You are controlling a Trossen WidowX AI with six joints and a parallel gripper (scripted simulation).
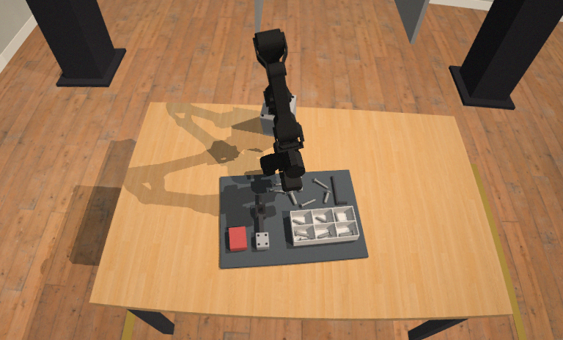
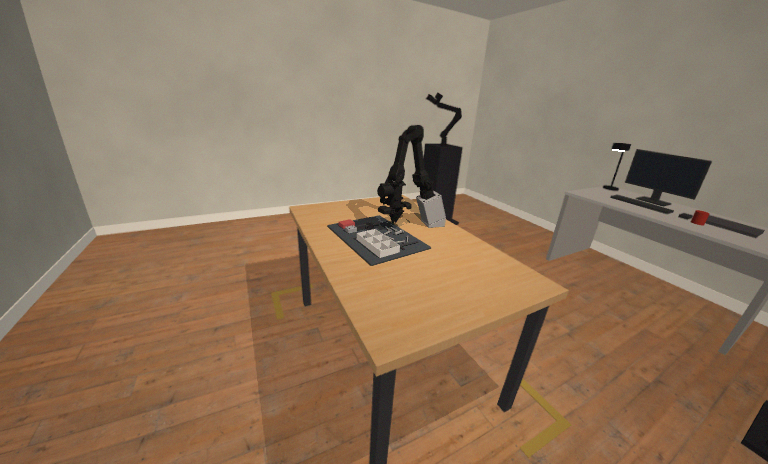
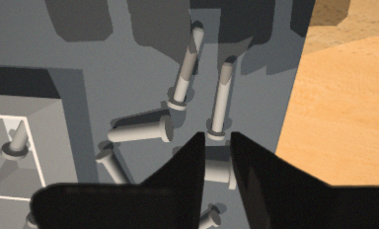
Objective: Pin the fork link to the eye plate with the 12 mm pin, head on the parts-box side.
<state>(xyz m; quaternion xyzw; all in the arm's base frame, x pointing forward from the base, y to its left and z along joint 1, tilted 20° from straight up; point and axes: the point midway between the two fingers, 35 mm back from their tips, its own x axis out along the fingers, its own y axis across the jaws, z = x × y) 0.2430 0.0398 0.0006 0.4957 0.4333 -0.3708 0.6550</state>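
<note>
My hand is 7 cm above the pale pin, 5 cm short of it and 3 cm to the right of it. From my hand the other things lie so: dark eye plate bar 14 cm ahead, 8 cm to the right, 7 cm below; long black bar 19 cm to the left, 8 cm below, 4 cm ahead; white parts box 16 cm ahead, 13 cm to the left, 7 cm below.
</note>
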